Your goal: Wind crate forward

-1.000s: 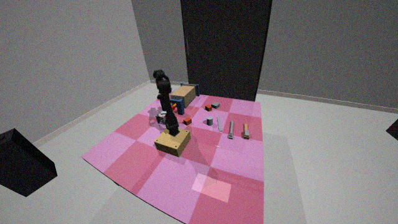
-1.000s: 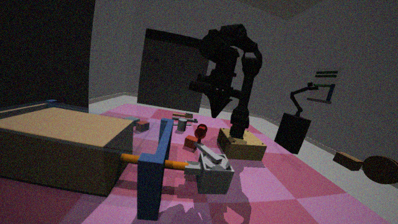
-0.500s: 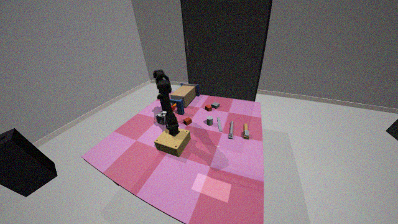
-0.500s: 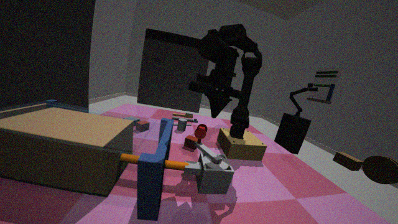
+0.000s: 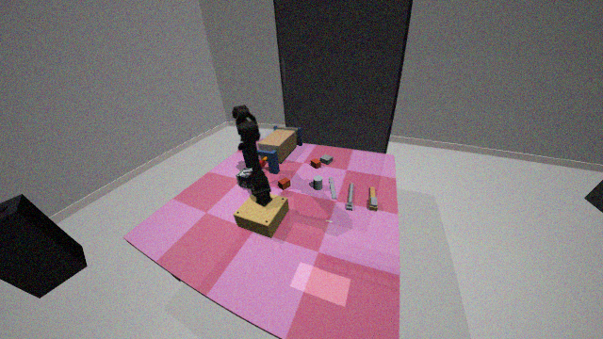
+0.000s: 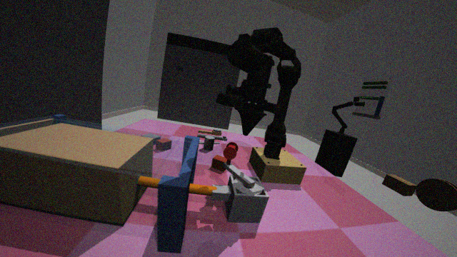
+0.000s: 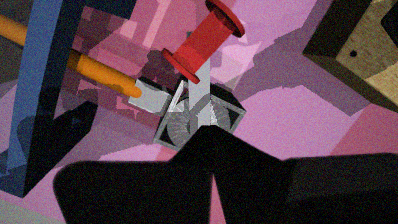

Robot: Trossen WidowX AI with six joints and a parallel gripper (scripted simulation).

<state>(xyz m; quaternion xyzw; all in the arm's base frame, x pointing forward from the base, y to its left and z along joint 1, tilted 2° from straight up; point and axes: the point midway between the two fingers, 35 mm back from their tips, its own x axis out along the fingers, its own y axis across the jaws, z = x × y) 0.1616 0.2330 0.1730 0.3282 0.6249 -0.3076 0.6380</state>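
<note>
Now: the red knob 80 mm below my gripper tip, 40 mm to the right of it and 30 mm ahead of it. Round my gripper tip: red-knobbed winch handle 110 mm below, 10 mm to the right; blue steel frame 120 mm ahead, 110 mm below, 70 mm to the left; grey hand winch 180 mm below, 50 mm behind, 30 mm to the left.
</note>
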